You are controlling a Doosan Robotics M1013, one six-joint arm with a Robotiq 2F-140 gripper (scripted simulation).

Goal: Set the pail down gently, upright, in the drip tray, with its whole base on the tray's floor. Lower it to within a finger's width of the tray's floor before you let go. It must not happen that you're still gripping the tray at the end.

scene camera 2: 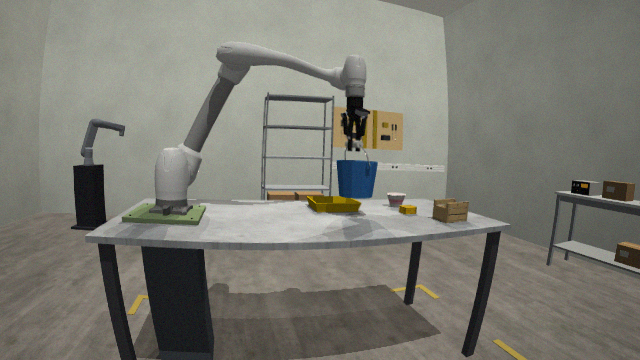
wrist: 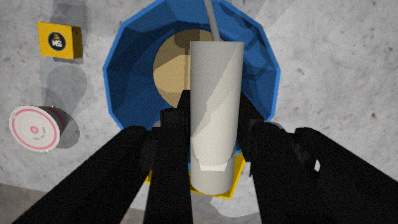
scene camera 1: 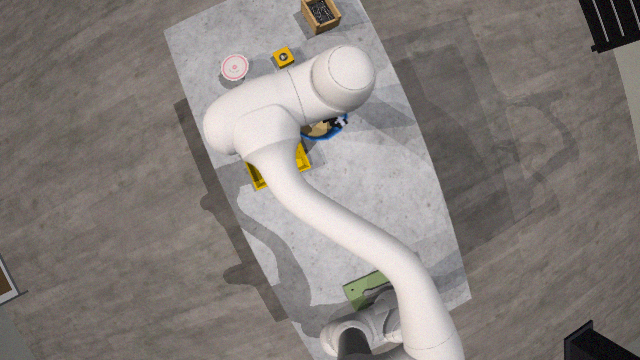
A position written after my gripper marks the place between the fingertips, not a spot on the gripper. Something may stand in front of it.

In view: my gripper point(scene camera 2: 353, 151), a blue pail point(scene camera 2: 356, 179), a yellow drip tray point(scene camera 2: 319, 203) and a pink-and-white bowl point(wrist: 37, 128).
My gripper is seen too in the wrist view point(wrist: 211, 105).
